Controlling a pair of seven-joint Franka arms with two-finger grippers.
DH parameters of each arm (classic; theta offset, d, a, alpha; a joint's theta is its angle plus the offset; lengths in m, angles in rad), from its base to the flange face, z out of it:
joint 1: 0 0.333 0 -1.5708
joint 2: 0 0 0 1.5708
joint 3: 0 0.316 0.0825 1.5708
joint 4: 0 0 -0.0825 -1.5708
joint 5: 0 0.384 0 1.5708
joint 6: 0 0 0.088 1.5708
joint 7: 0 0.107 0 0
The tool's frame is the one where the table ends.
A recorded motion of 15 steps. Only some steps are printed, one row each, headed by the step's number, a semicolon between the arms.
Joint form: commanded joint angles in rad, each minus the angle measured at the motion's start. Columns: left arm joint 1, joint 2, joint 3, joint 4, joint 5, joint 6, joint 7; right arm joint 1, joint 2, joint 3, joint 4, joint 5, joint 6, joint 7.
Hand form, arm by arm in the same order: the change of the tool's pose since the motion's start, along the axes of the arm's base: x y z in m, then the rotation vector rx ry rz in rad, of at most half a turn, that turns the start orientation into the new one. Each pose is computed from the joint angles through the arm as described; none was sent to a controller.
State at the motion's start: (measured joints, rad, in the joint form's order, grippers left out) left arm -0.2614 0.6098 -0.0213 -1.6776 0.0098 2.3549 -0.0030; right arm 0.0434 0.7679 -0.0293 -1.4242 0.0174 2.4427 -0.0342
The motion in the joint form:
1: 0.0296 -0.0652 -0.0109 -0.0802 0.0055 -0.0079 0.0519; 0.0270 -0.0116 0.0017 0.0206 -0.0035 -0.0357 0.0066
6: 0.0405 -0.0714 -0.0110 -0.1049 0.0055 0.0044 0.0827; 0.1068 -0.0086 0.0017 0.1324 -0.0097 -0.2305 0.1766
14: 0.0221 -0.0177 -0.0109 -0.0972 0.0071 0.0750 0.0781; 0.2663 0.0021 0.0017 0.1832 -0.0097 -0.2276 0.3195
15: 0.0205 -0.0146 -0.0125 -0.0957 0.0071 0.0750 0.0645; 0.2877 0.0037 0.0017 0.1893 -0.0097 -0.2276 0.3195
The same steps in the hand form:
1: -0.0153 0.0178 0.0085 0.0085 0.0209 -0.0362; 0.0018 0.0216 0.0145 0.0004 0.0035 0.0240
6: -0.0191 0.0261 0.0031 0.0114 0.0264 -0.0565; 0.0029 0.0831 0.0449 0.0240 0.0896 -0.0594
14: -0.0175 0.0130 -0.0227 0.0047 0.0026 -0.0708; -0.0133 0.2047 0.0617 0.0587 0.0525 -0.0374
15: -0.0179 0.0109 -0.0241 0.0033 0.0047 -0.0601; -0.0172 0.2208 0.0635 0.0595 0.0488 -0.0158

